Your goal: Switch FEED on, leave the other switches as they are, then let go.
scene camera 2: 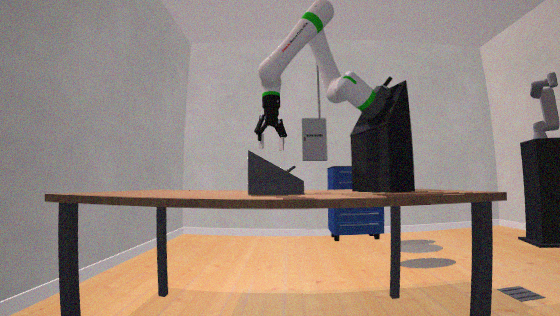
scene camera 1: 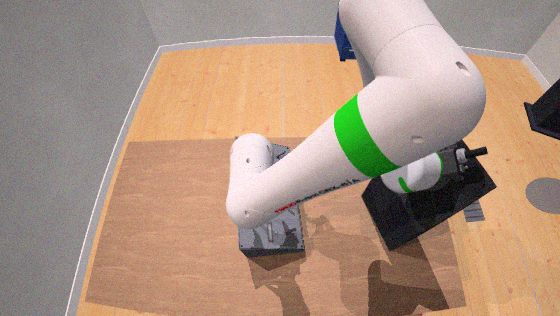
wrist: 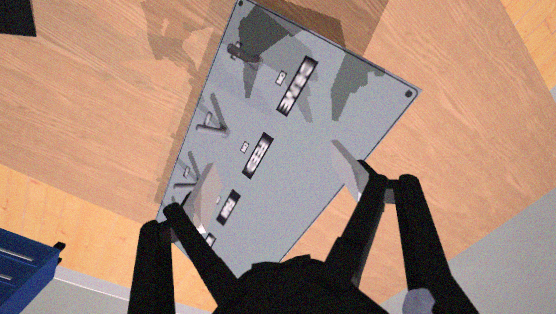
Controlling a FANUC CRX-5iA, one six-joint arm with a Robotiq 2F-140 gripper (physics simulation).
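Frame: origin at the arm's base, x back, y right, z up, level; centimetres.
Where they show: gripper, between the fingertips: (scene camera 2: 271,149) (wrist: 274,163); arm's base, origin of its link: (scene camera 2: 375,108) (scene camera 1: 431,167).
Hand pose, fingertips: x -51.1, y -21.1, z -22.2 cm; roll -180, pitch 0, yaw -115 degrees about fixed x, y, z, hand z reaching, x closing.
Each offset is from my fingertips to the top centre of the thing. "spot": to the spot under its first point.
A grey sloped switch box (scene camera 1: 252,242) (scene camera 2: 270,180) (wrist: 305,165) stands on the table. In the wrist view the labels DRIVE @[spot: dx +3.9, dy -7.1, dz -8.5 cm] (wrist: 297,86), FEED @[spot: dx -1.3, dy +3.6, dz -8.5 cm] (wrist: 258,155) and FAN @[spot: dx -6.5, dy +14.5, dz -8.6 cm] (wrist: 228,207) show in a row; a fourth is mostly hidden. The FEED lever @[dx +6.0, dy +7.5, dz -8.6 cm] (wrist: 212,129) leans away from its label and its ON mark, to the OFF side. The FAN lever @[dx +0.8, dy +18.3, dz -8.6 cm] (wrist: 185,185) leans the same way. The DRIVE lever @[dx +11.3, dy -3.3, dz -8.6 cm] (wrist: 243,53) lies partly in shadow. My gripper (scene camera 2: 271,147) (wrist: 274,163) is open and empty above the box, touching nothing. The arm hides it in scene camera 1.
The wooden table (scene camera 1: 165,200) (scene camera 2: 150,200) carries the arm's black pedestal (scene camera 1: 400,225) (scene camera 2: 382,155) right of the box. A blue drawer cabinet (scene camera 2: 355,222) (wrist: 25,270) stands behind. A grey cabinet (scene camera 2: 314,145) hangs on the wall. Another black pedestal (scene camera 2: 542,195) stands at far right.
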